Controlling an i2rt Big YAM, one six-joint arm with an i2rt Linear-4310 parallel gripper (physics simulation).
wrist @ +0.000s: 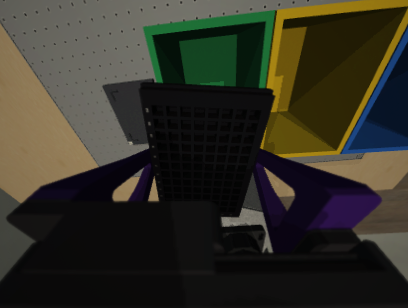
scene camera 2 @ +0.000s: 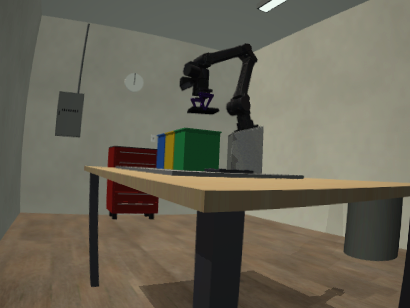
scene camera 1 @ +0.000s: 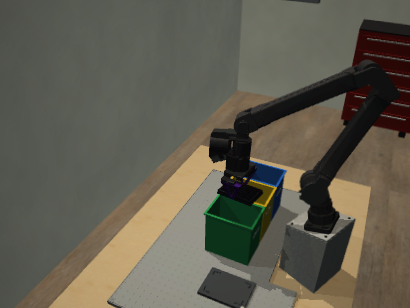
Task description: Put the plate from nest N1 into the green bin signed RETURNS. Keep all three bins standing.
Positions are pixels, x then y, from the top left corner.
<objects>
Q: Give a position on a green bin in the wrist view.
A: At 233,50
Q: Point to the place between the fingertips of my gripper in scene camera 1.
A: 237,192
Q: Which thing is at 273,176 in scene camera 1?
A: A blue bin.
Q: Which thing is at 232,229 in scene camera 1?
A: A green bin.
</objects>
